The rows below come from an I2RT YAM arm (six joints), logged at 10 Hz.
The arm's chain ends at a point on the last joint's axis. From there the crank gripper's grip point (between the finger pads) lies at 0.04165 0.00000 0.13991 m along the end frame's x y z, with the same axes.
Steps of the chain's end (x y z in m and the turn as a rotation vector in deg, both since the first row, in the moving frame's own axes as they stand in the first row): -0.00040, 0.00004, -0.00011, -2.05, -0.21, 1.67; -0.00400, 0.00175, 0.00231, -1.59, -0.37, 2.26; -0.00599, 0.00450, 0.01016, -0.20, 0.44, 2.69; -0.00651, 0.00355, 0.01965, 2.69, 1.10, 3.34; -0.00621, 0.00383, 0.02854, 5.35, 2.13, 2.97; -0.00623, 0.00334, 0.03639, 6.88, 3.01, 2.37
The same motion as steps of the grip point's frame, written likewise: -0.00100, 0.00625, -0.00007, -2.05, -0.21, 1.67; -0.00501, 0.00726, 0.00250, -1.59, -0.37, 2.26; -0.00497, 0.00697, 0.00983, -0.20, 0.44, 2.69; -0.00371, -0.00049, 0.01873, 2.69, 1.10, 3.34; -0.00077, -0.00685, 0.02639, 5.35, 2.13, 2.97; 0.00135, -0.01141, 0.03311, 6.88, 3.01, 2.37
